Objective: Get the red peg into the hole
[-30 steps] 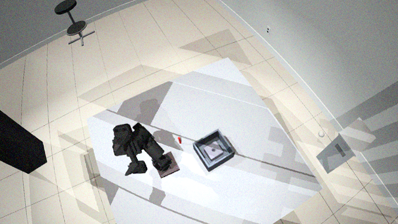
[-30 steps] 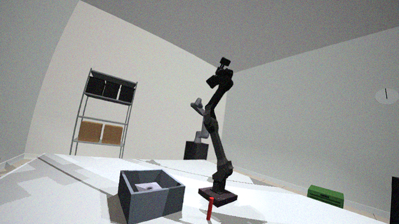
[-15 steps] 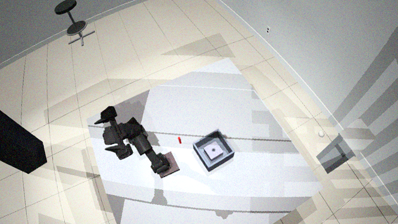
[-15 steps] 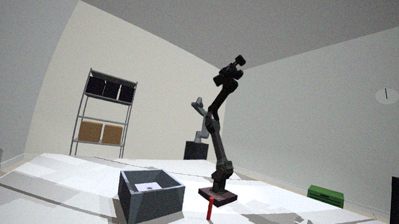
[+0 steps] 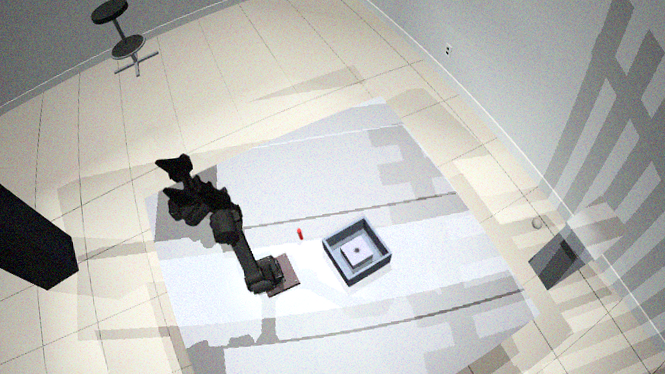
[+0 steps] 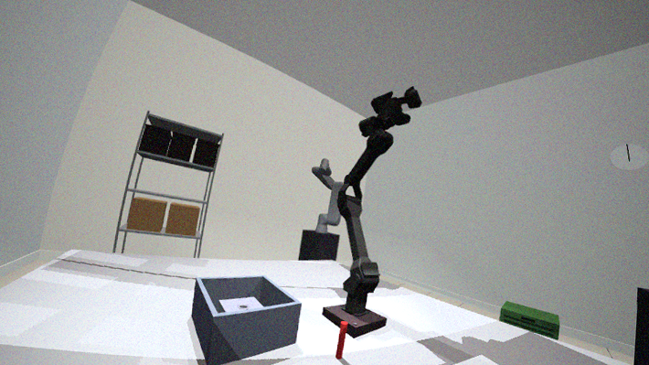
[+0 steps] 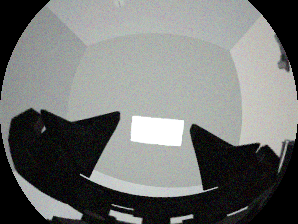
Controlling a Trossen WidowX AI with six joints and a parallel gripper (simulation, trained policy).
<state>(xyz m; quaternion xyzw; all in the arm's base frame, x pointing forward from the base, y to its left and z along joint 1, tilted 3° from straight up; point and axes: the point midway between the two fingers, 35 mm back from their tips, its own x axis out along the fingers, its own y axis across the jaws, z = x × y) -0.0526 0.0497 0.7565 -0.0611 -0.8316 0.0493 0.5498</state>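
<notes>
My gripper tip is 28 cm short of the red peg, 7 cm to the right of it and 77 cm above it. The rest, counted from my gripper tip: grey box: 42 cm ahead, 12 cm to the right, 78 cm below.
</notes>
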